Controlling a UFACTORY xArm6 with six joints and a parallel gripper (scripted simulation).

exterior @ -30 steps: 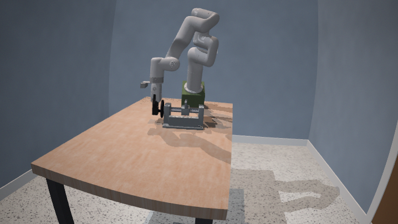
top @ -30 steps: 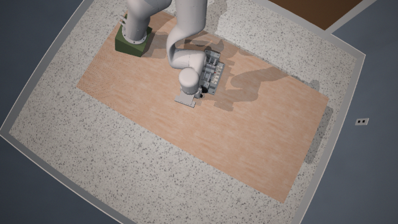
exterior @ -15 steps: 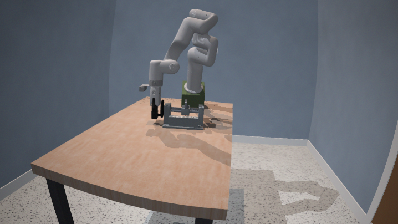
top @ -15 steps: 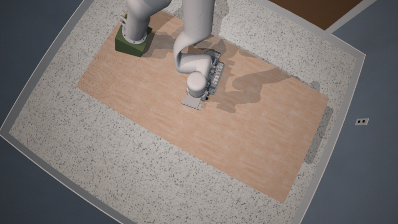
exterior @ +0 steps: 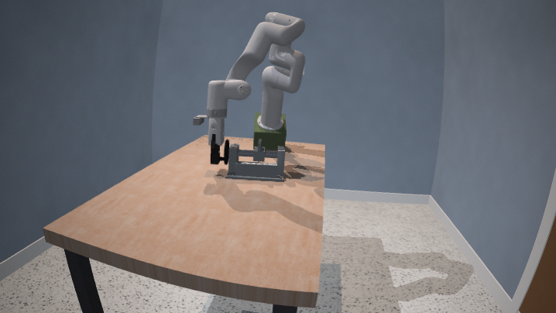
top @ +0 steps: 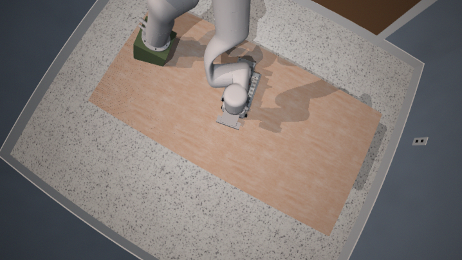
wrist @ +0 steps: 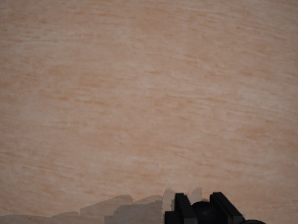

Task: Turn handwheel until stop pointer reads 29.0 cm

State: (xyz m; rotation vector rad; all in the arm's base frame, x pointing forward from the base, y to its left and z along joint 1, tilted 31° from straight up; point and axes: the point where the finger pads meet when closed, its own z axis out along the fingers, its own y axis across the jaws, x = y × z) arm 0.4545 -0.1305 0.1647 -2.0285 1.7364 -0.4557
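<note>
Right now the black handwheel is 2 cm to the left of my hand and 1 cm behind it. From my hand the other things lie so: stop carriage 16 cm to the left, 4 cm behind, 3 cm above; crank handle 1 cm to the left.
</note>
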